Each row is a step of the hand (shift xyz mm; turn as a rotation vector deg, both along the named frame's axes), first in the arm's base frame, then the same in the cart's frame.
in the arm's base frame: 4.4 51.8 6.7 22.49 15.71 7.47
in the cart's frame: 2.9 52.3 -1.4 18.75 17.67 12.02
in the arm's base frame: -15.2 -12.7 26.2 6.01 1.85 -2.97
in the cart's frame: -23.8 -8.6 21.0 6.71 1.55 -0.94
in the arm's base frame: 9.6 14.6 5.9 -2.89 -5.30 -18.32
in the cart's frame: 7.2 15.8 6.2 3.66 -8.50 -16.92
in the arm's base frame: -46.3 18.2 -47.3 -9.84 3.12 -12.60
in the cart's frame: -26.1 7.8 -63.0 -4.67 0.49 -15.60
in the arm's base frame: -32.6 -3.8 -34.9 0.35 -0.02 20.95
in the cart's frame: -18.2 -11.1 -42.9 -7.09 3.62 19.38
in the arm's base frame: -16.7 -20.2 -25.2 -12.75 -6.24 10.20
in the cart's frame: -7.2 -24.9 -25.5 -15.68 -4.90 5.98
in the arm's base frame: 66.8 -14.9 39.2 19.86 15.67 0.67
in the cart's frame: 48.2 -5.1 62.2 18.70 16.35 4.85
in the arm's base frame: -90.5 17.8 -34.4 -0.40 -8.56 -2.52
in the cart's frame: -72.0 7.9 -66.6 0.32 -8.88 -0.95
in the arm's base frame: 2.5 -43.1 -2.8 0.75 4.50 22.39
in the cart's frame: 2.3 -42.8 5.9 -7.12 8.33 20.05
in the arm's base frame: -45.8 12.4 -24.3 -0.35 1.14 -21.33
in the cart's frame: -33.9 6.1 -40.7 7.25 -2.58 -19.93
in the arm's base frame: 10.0 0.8 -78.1 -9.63 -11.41 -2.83
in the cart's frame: 37.0 -12.3 -68.4 -8.27 -12.11 -3.98
